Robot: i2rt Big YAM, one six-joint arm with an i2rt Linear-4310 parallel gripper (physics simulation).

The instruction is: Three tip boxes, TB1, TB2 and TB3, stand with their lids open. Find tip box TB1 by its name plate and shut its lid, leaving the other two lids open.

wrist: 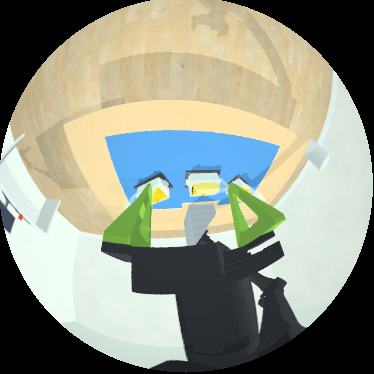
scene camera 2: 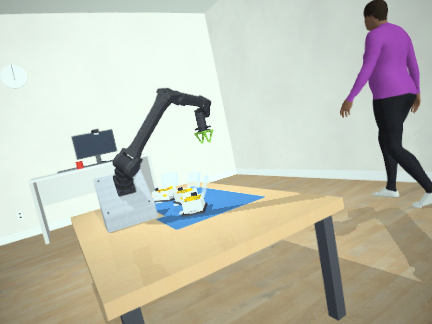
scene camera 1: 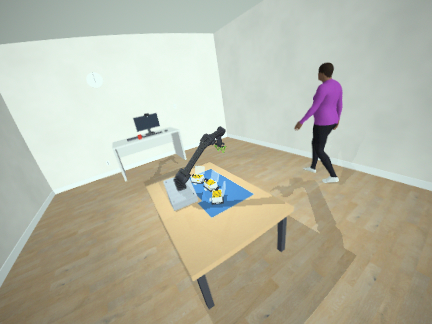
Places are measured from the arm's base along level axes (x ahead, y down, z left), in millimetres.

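Where they show: gripper, fingertip midpoint: [wrist: 192,185] [scene camera 2: 205,143] [scene camera 1: 221,152]; arm's base, link origin: [wrist: 198,238] [scene camera 2: 124,184] [scene camera 1: 180,183].
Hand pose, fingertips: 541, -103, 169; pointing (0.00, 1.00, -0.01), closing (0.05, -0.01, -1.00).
Things, the pixels of their centre, and the offset from my fingertips, as dx, dy, dz. "*": a spot on its surface instead. Level surfaces: height alone.
- blue mat, surface height: dy +279
- far box, body centre: [wrist: 154,193] [scene camera 2: 163,194] [scene camera 1: 197,178] -305, +246, +74
- middle box, body centre: [wrist: 204,189] [scene camera 1: 210,181] -239, +214, -138
- left box, body centre: [wrist: 151,197] -295, +214, +81
- centre box, surface spot: [wrist: 205,186] * -158, +152, -101
- wooden table, surface height: dy +282
Three white tip boxes with yellow tips stand on the blue mat [scene camera 1: 237,192] [scene camera 2: 235,197] [wrist: 195,145]: a far box [scene camera 1: 197,178] [scene camera 2: 164,192], a middle box [scene camera 1: 210,184] and a near box [scene camera 1: 217,196] [scene camera 2: 192,206]. Their clear lids stand up, open. In the wrist view there is a left box [wrist: 160,194], a centre box [wrist: 205,186] and a right box [wrist: 243,191], partly behind a finger. No name plate is readable, so I cannot tell which is TB1. My gripper [scene camera 1: 220,148] [scene camera 2: 204,139] [wrist: 192,185] is open and empty, high above the mat.
The arm's grey base plate [scene camera 1: 180,197] [scene camera 2: 125,212] [wrist: 199,220] is beside the mat on the wooden table [scene camera 1: 215,245] [scene camera 2: 200,255]. A white desk [scene camera 1: 147,141] with a monitor [scene camera 1: 146,122] is behind. A person in purple [scene camera 1: 327,105] [scene camera 2: 392,62] is beyond the table.
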